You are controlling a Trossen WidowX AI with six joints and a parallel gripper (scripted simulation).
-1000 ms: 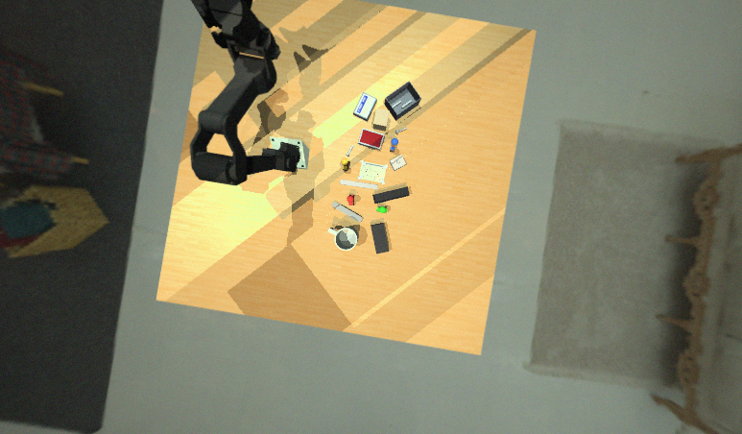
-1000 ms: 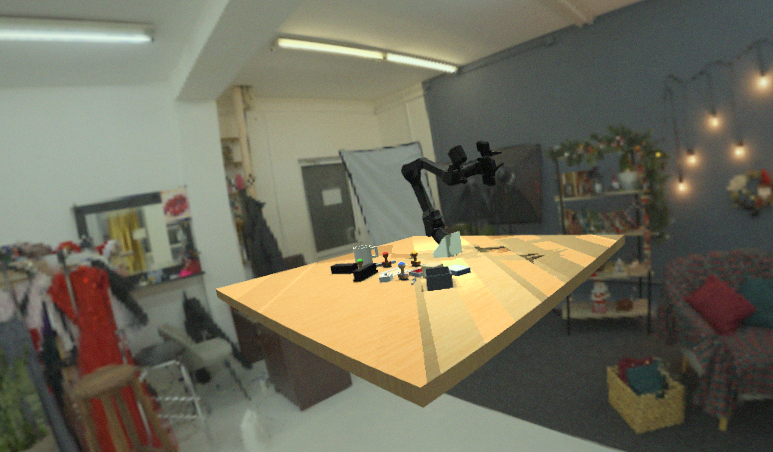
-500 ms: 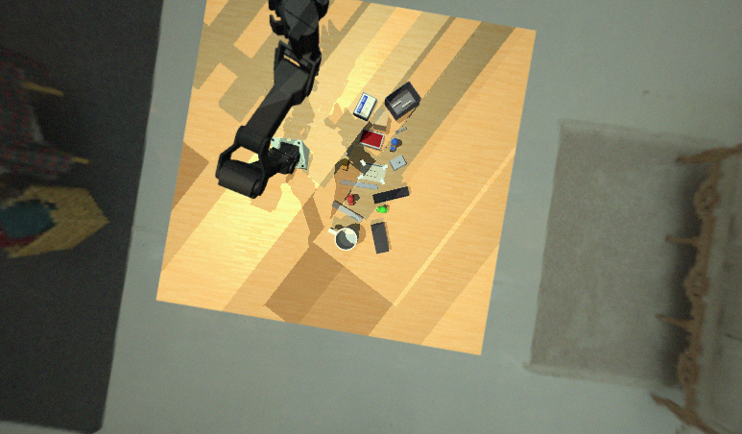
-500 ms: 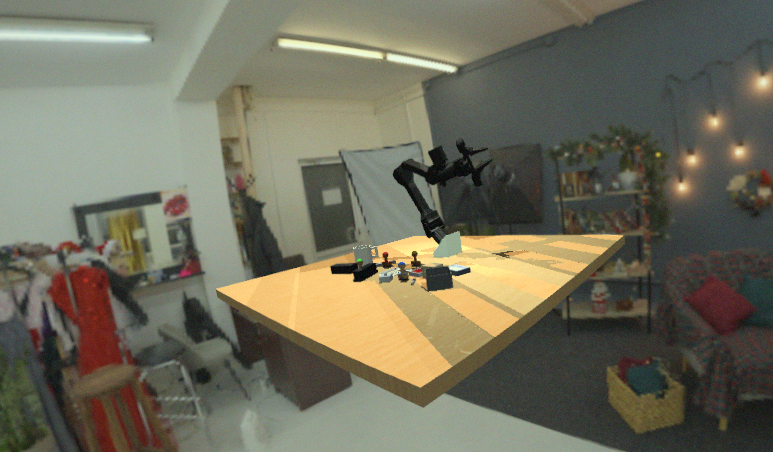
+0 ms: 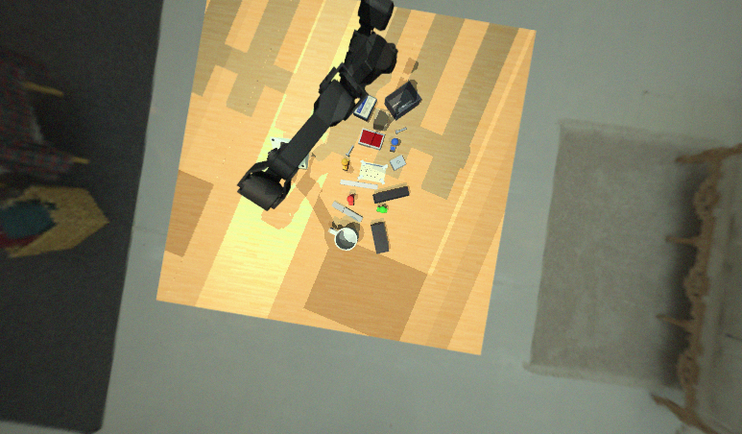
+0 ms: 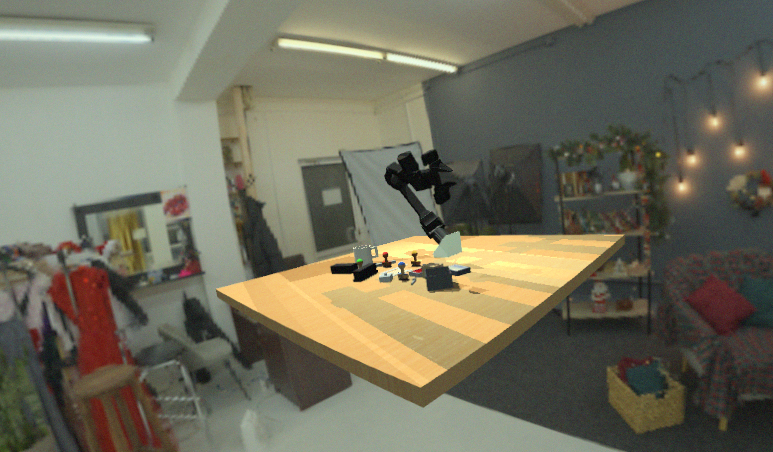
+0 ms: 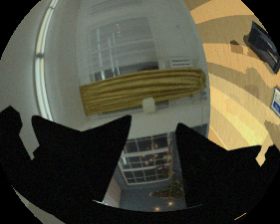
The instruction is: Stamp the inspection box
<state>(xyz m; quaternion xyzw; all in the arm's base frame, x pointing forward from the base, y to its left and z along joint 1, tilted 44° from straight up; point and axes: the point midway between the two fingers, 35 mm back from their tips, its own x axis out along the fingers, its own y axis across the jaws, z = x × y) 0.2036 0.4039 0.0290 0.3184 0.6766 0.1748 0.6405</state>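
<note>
My gripper tip is 140 mm short of the green-knobbed PASS stamp, 440 mm to the left of it and 310 mm above it. Also, from my gripper tip: white-and-blue tin 10 mm behind, 60 mm to the right, 320 mm below; then black tray 120 mm ahead, 10 mm to the right, 320 mm below; then tan block 60 mm ahead, 100 mm to the right, 310 mm below.
</note>
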